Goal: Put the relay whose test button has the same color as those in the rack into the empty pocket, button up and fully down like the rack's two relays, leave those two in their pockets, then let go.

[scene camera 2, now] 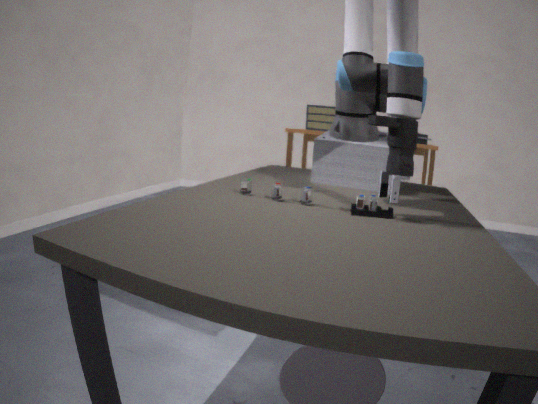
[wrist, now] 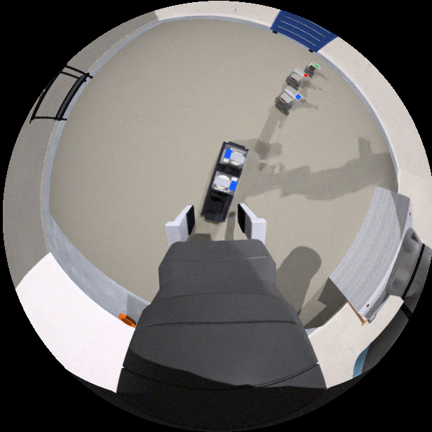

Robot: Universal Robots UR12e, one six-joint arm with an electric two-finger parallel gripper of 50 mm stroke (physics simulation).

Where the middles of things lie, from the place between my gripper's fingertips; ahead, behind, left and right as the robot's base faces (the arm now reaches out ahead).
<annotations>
My hand is 4 cm to the left of the black rack point(wrist: 216, 204) and 3 cm above it.
</annotations>
